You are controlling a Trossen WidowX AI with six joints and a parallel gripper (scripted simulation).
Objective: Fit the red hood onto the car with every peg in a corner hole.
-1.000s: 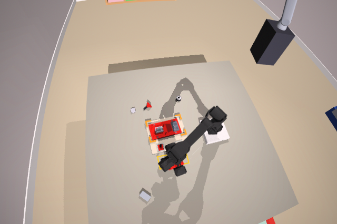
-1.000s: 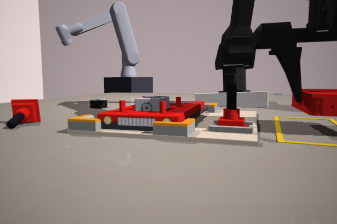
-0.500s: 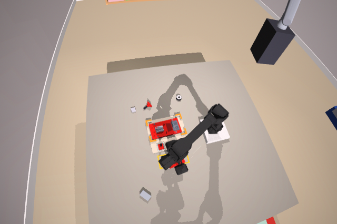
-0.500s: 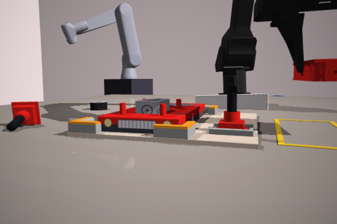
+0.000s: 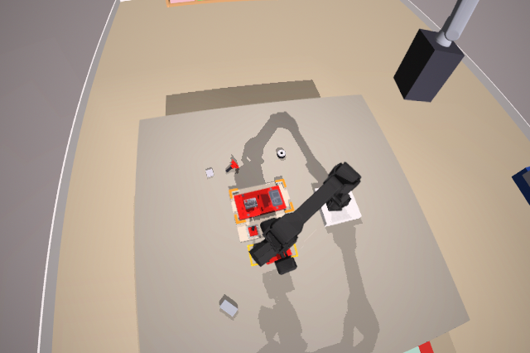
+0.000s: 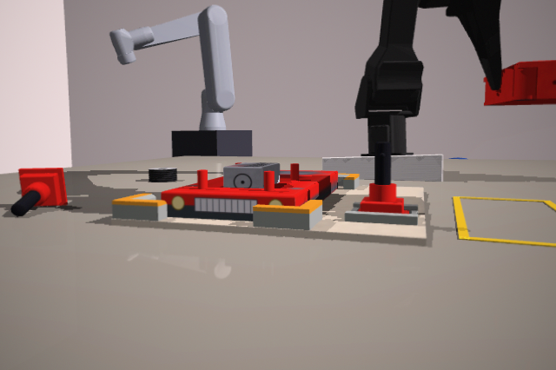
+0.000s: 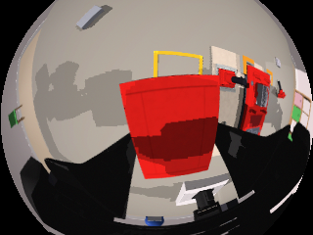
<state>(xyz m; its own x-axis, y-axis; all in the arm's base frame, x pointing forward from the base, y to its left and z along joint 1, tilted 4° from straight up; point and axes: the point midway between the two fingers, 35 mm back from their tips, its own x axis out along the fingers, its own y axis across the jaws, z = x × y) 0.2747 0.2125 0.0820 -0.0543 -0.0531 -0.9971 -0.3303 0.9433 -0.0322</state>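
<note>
Right now my gripper tip is 9 cm short of the grey engine block, 21 cm to the left of it and 8 cm above it. Also, from my gripper tip: black wheel: 6 cm behind, 48 cm to the right, 9 cm below; then red hood: 1 cm above; then jig: 4 cm ahead, 21 cm to the right, 9 cm below.
</note>
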